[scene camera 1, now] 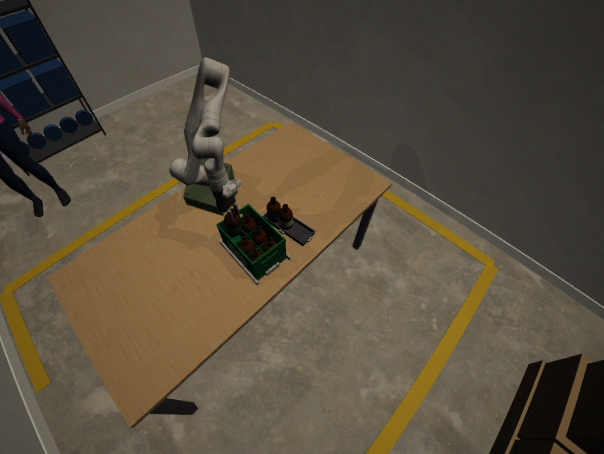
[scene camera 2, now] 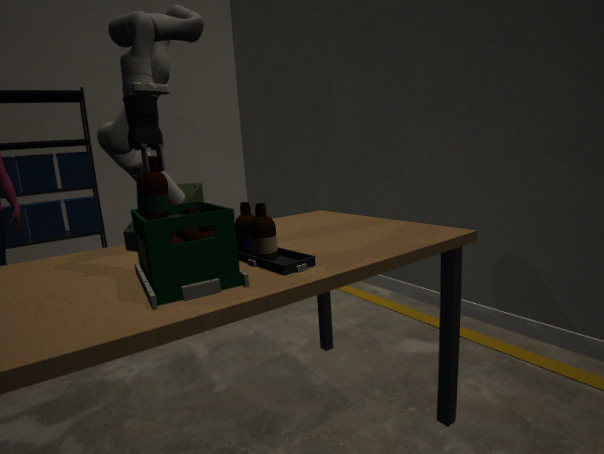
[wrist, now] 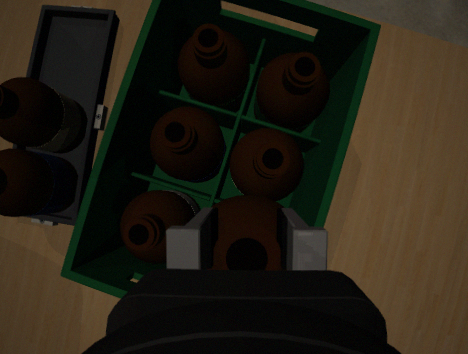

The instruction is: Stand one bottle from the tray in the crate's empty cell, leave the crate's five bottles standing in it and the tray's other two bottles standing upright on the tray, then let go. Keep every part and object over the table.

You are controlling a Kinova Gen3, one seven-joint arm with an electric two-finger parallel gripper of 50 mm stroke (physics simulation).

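Frame: origin at the arm's base, x back, y right, z up, level; millimetres.
Where they show: gripper, between the fingertips: [scene camera 1: 234, 217] [scene camera 2: 154, 171] [wrist: 247, 229]; arm's base, origin of its link: [scene camera 2: 173, 202].
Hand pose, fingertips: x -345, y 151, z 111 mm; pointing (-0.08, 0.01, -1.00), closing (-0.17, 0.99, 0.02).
Note:
Each offset is from my fingertips to the top centre of the thing. "pt": to the spot under its first point. Level surfaces: height alone.
My gripper [scene camera 1: 234, 212] [scene camera 2: 153, 164] [wrist: 247, 229] is shut on the neck of a brown bottle with a green label @(dx +20, dy +5, dz +39 mm) [scene camera 1: 232, 223] [scene camera 2: 153, 185] [wrist: 247, 212]. This bottle is upright over the corner cell of the green crate @(dx -50, dy -27, dz -93 mm) [scene camera 1: 272, 261] [scene camera 2: 195, 265] [wrist: 349, 125]. It rises well above the rim; its base is hidden. In the wrist view, the other five cells hold brown bottles @(dx -140, dy -55, dz -105 mm) [wrist: 212, 67] @(dx -129, dy +28, dz -105 mm) [wrist: 294, 92] @(dx -57, dy -67, dz -105 mm) [wrist: 187, 147] @(dx -49, dy +14, dz -105 mm) [wrist: 267, 167] @(dx +30, dy -82, dz -105 mm) [wrist: 152, 220]. A cream-labelled bottle @(dx -63, dy -251, dz -108 mm) [scene camera 1: 286, 217] [scene camera 2: 263, 235] [wrist: 30, 115] and a blue-labelled bottle @(dx +15, dy -247, dz -108 mm) [scene camera 1: 273, 207] [scene camera 2: 244, 226] [wrist: 25, 182] stand on the black tray @(pt dx -164, dy -259, dz -263 mm) [scene camera 1: 301, 233] [scene camera 2: 290, 260] [wrist: 75, 45].
The crate sits between low grey stops @(dx -191, dy -7, dz -238 mm) [scene camera 2: 201, 289] near the edge of the wooden table @(dz -268 mm) [scene camera 1: 165, 300] [scene camera 2: 380, 235]. The tray lies close beside the crate. A dark green box-like object [scene camera 1: 201, 196] is near the arm, behind the crate.

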